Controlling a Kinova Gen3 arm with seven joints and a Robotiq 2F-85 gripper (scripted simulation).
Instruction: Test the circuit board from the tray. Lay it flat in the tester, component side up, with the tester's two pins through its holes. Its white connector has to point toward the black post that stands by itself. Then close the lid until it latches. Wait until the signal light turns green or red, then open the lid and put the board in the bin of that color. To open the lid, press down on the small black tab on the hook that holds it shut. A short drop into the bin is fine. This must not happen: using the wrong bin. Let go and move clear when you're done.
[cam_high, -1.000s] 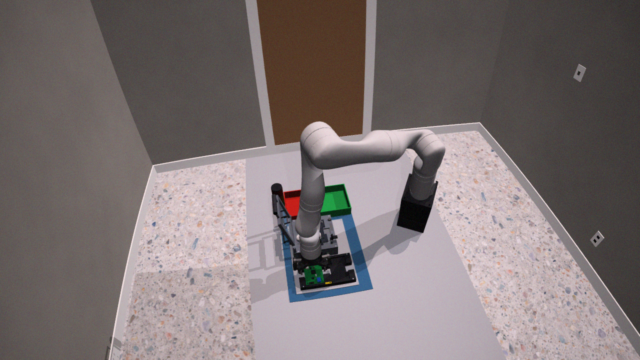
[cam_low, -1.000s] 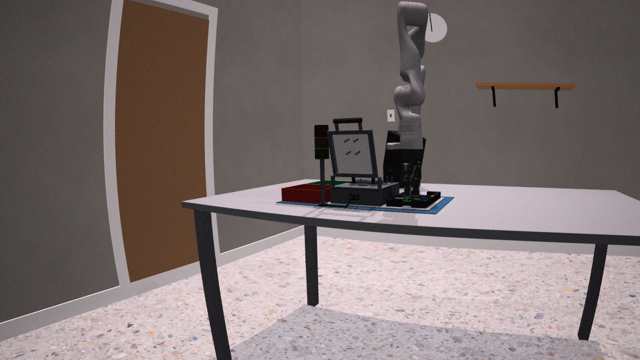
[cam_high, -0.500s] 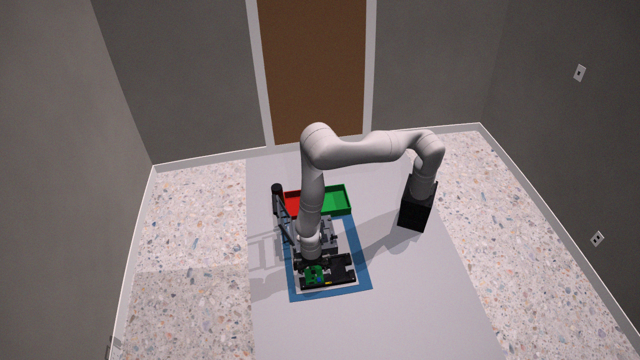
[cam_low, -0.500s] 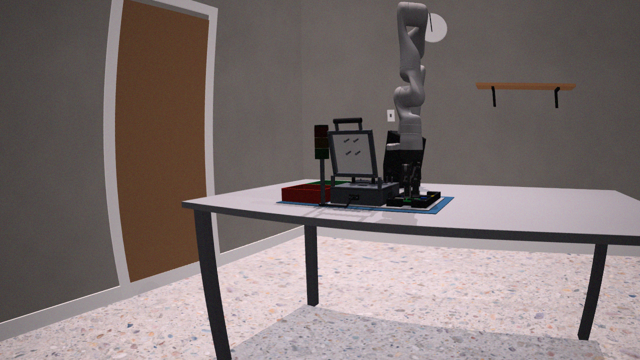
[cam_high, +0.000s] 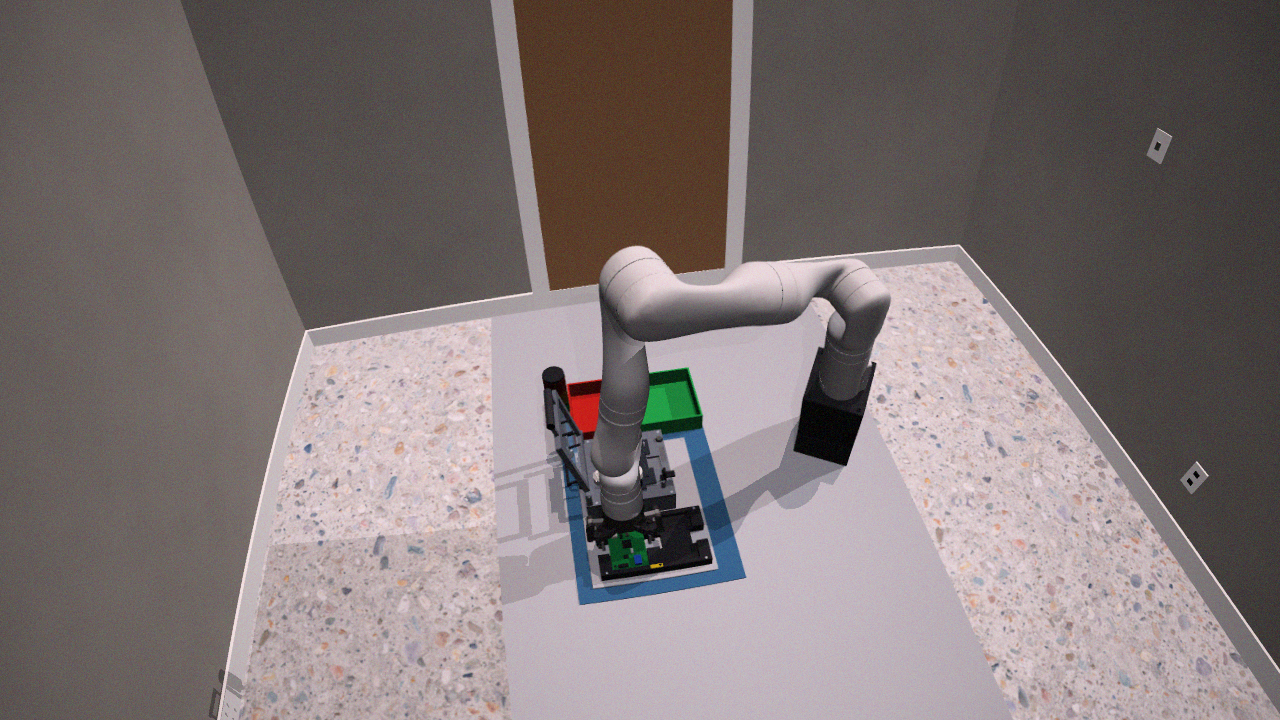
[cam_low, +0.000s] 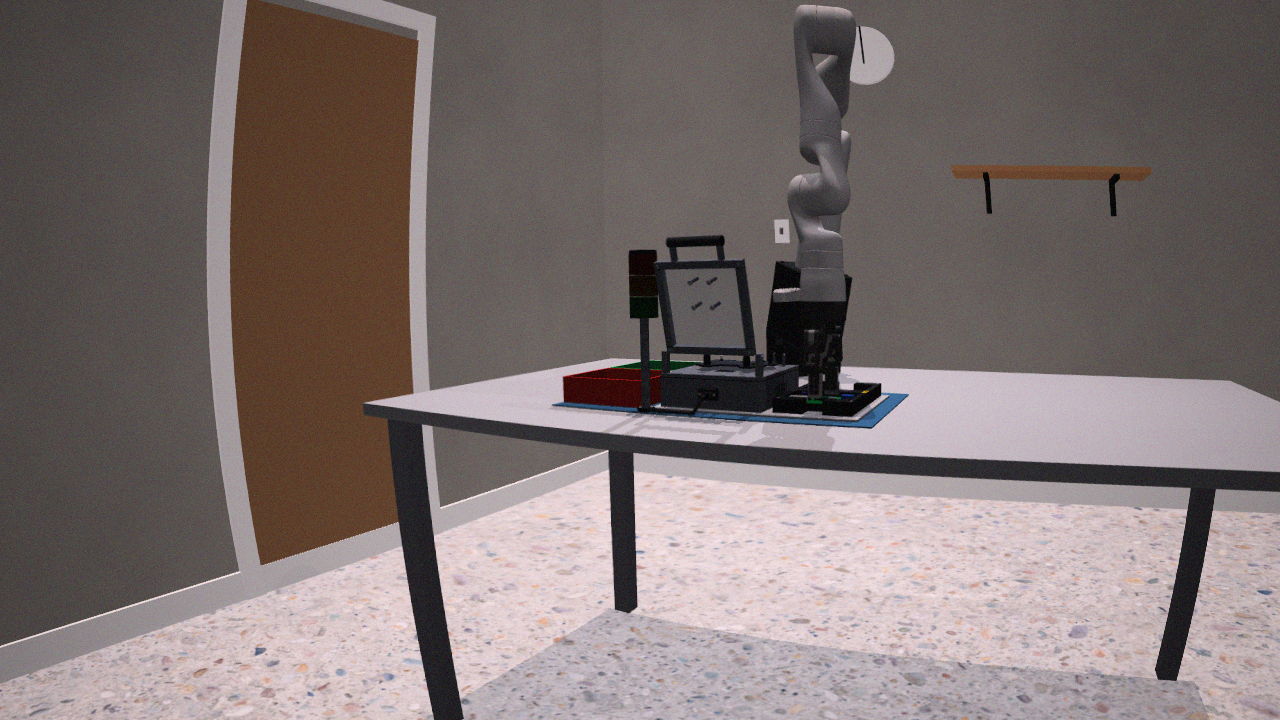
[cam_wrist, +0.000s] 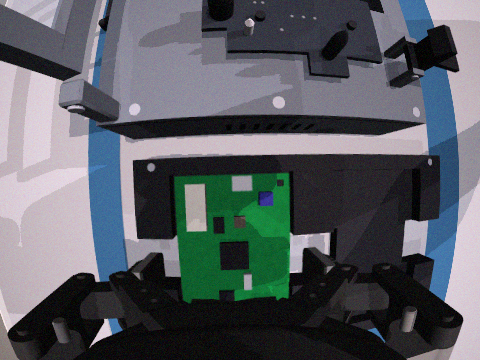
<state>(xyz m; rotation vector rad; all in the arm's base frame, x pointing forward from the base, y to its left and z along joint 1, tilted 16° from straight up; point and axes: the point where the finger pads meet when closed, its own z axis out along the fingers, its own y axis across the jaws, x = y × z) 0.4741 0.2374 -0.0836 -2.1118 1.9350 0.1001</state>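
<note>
My hand is 1 cm above the green circuit board. The rest, counted from my hand: red bin (37 cm to the right, 4 cm ahead, 2 cm below); latch hook (12 cm to the right, 9 cm behind, 5 cm above); lid (16 cm to the right, 15 cm above, 10 cm ahead).
</note>
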